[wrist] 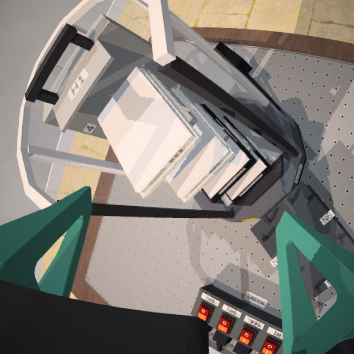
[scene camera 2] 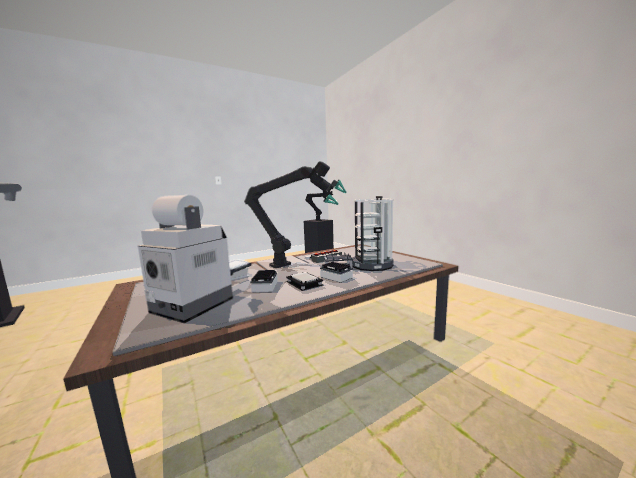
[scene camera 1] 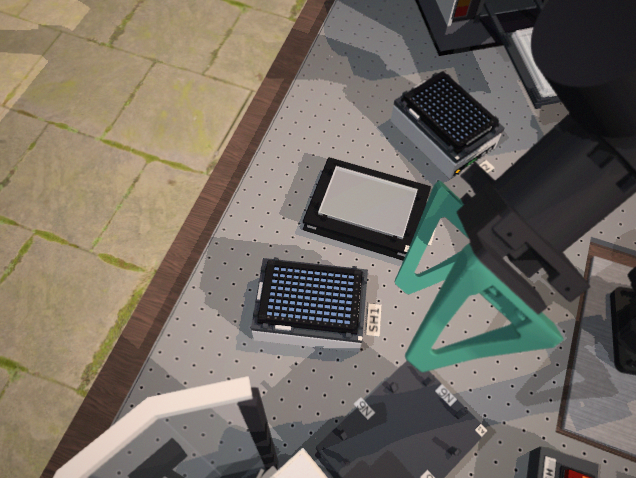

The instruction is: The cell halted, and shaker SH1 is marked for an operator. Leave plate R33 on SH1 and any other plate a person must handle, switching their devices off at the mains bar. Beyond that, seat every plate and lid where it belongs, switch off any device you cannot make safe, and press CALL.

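Places are measured from the arm's base along level axes (x down, y ahead, z right), in centimetres.
Pixels of known places: gripper, between the fingertips: point(wrist: 188, 209) point(scene camera 2: 342, 198) point(scene camera 1: 406, 322); arm's base, origin of its link: point(scene camera 2: 280, 265).
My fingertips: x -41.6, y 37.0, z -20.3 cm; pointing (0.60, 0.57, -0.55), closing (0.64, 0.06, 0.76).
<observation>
Ahead of a thing's pixels: the offset from my fingertips to its top centre. "pt": to the spot under its first point.
My gripper point(scene camera 1: 409, 324) point(scene camera 2: 340, 197) point(wrist: 188, 209) is open and empty, raised above the table between shaker SH1 point(scene camera 1: 308, 336) point(scene camera 2: 336, 272) and the hotel H1 {pt dx +38.1, dy +18.2, dz -10.3 cm} point(scene camera 2: 379, 265). A black plate with blue wells {dx +34.3, dy +8.6, dz +14.9 cm} point(scene camera 1: 311, 295) sits on SH1; its name is not readable. A second black plate {dx +34.3, dy -7.0, dz +49.0 cm} point(scene camera 1: 452, 110) sits on the other shaker, upper right. A pale clear lid or plate {dx +37.6, dy +3.1, dz +32.3 cm} point(scene camera 1: 367, 200) lies on the black pad between them. Several plates stand stacked in the hotel, the top one white {dx +9.3, dy +6.1, dz -14.9 cm} point(wrist: 145, 130). The mains bar {dx +36.0, dy -27.8, dz -9.4 cm} point(wrist: 234, 330) shows red rocker switches. The CALL button does not show.
A dark nest marked N6 {dx +33.7, dy -5.0, dz -0.6 cm} point(scene camera 1: 401, 416) lies beside the hotel. A wood-edged metal tray point(scene camera 1: 601, 390) is at the right. A white plate point(scene camera 1: 532, 56) stands partly behind the arm. A tall white machine with a roll {dx -4.3, dy -10.4, dz +81.9 cm} point(scene camera 2: 185, 267) stands at the table's near left end.
</observation>
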